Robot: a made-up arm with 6 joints. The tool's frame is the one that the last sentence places.
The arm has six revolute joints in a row. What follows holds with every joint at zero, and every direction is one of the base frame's.
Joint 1 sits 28.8 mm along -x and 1.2 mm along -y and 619.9 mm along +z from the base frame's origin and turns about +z.
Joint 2 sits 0.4 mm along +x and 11.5 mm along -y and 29.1 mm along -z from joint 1 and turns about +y.
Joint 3 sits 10.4 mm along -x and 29.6 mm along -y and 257.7 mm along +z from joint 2 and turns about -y.
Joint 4 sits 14.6 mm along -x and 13.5 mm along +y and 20.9 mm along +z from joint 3 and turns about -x.
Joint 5 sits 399.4 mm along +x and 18.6 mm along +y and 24.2 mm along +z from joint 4 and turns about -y.
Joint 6 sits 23.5 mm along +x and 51.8 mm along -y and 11.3 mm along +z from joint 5 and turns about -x.
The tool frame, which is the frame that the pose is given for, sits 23.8 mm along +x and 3.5 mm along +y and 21 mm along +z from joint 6; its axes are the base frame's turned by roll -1.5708, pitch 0 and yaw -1.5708 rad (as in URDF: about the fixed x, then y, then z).
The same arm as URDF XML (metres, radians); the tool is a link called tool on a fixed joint. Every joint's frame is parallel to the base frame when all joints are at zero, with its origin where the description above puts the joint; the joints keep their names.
<robot name="arm">
<joint name="tool_fixed" type="fixed"><parent link="link6"/><child link="tool"/><origin xyz="0.0238 0.0035 0.021" rpy="-1.5708 0 -1.5708"/></joint>
<joint name="joint 6" type="continuous"><parent link="link5"/><child link="link6"/><origin xyz="0.0235 -0.0518 0.0113"/><axis xyz="-1 0 0"/></joint>
<joint name="joint 5" type="continuous"><parent link="link4"/><child link="link5"/><origin xyz="0.3994 0.0186 0.0242"/><axis xyz="0 -1 0"/></joint>
<joint name="joint 4" type="continuous"><parent link="link3"/><child link="link4"/><origin xyz="-0.0146 0.0135 0.0209"/><axis xyz="-1 0 0"/></joint>
<joint name="joint 3" type="continuous"><parent link="link2"/><child link="link3"/><origin xyz="-0.0104 -0.0296 0.2577"/><axis xyz="0 -1 0"/></joint>
<joint name="joint 2" type="continuous"><parent link="link1"/><child link="link2"/><origin xyz="0.0004 -0.0115 -0.0291"/><axis xyz="0 1 0"/></joint>
<joint name="joint 1" type="continuous"><parent link="base_link"/><child link="link1"/><origin xyz="-0.0288 -0.0012 0.6199"/><axis xyz="0 0 1"/></joint>
<link name="base_link"/>
<link name="link1"/>
<link name="link2"/>
<link name="link3"/>
<link name="link4"/>
<link name="link5"/>
<link name="link6"/>
<link name="tool"/>
</robot>

